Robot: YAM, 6 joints.
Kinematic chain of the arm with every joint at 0, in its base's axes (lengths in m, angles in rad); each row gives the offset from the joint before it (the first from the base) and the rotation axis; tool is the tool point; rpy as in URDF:
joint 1: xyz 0 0 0.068 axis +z
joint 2: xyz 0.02 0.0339 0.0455 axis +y
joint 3: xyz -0.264 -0.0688 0 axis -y
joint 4: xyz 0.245 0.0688 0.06 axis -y
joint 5: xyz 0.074 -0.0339 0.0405 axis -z
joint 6: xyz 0.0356 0 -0.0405 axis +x
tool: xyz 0 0 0 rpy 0 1.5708 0
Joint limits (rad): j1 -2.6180..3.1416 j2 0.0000..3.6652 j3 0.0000..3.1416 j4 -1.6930..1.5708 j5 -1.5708..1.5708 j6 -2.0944..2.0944
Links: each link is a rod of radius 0.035 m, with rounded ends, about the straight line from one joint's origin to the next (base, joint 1, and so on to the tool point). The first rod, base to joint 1, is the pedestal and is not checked.
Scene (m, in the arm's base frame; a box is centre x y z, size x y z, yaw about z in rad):
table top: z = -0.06
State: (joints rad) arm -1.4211 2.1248 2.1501 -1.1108 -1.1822 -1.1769
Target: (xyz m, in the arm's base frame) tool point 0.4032 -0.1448 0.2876
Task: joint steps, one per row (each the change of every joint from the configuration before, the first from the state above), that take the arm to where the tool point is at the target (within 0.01 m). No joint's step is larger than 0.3 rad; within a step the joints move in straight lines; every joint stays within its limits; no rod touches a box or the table.
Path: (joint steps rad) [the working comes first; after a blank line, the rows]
Joints at the target: -0.4225 2.1085 1.9926 -1.2028 -1.2067 -1.1769
Straight joint move there: clear.

1: 0.2496 -0.0041 -0.0394 -0.0230 -0.0061 0.0000
2: 0.2497 -0.0041 -0.0393 -0.0230 -0.0061 0.0000
3: 0.2496 -0.0041 -0.0394 -0.0230 -0.0062 0.0000
4: 0.2497 -0.0040 -0.0394 -0.0230 -0.0061 0.0000

